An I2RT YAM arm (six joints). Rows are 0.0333 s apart.
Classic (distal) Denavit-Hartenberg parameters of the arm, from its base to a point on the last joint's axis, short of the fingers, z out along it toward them. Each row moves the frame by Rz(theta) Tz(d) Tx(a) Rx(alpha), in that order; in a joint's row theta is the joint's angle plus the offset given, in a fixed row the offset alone. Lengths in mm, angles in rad.
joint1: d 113.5, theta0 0, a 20, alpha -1.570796
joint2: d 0, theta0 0, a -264, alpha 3.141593
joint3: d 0, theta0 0.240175, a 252.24, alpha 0
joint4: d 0, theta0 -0.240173, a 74, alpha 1.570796
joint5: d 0, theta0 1.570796, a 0, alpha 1.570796
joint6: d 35.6, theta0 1.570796, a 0, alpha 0
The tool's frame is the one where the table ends.
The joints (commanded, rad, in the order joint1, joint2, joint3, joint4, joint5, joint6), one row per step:
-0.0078 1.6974 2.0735 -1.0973 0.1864 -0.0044
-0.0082 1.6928 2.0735 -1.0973 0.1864 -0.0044
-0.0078 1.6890 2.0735 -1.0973 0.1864 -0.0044
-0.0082 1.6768 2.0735 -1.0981 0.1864 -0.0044
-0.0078 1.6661 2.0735 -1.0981 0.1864 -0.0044
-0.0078 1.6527 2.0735 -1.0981 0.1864 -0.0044
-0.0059 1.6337 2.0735 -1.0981 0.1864 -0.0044
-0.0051 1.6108 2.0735 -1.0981 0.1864 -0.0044
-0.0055 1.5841 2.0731 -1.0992 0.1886 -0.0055
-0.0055 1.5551 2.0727 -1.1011 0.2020 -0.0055
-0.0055 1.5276 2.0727 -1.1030 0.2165 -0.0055
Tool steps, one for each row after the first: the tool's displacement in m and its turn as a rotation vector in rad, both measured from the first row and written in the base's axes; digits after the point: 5 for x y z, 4 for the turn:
-0.00155 -0.00012 0.00147 0.0000 -0.0046 -0.0004
-0.00283 0.00002 0.00268 -0.0001 -0.0084 0.0000
-0.00704 -0.00008 0.00647 -0.0002 -0.0198 -0.0004
-0.01072 0.00008 0.00981 -0.0002 -0.0305 0.0000
-0.01538 0.00012 0.01394 -0.0003 -0.0439 0.0000
-0.02206 0.00078 0.01969 -0.0004 -0.0629 0.0019
-0.03027 0.00108 0.02644 -0.0006 -0.0858 0.0027
-0.04008 0.00093 0.03387 -0.0029 -0.1108 0.0012
-0.05106 0.00052 0.04163 -0.0112 -0.1374 -0.0095
-0.06175 0.00007 0.04879 -0.0199 -0.1629 -0.0212

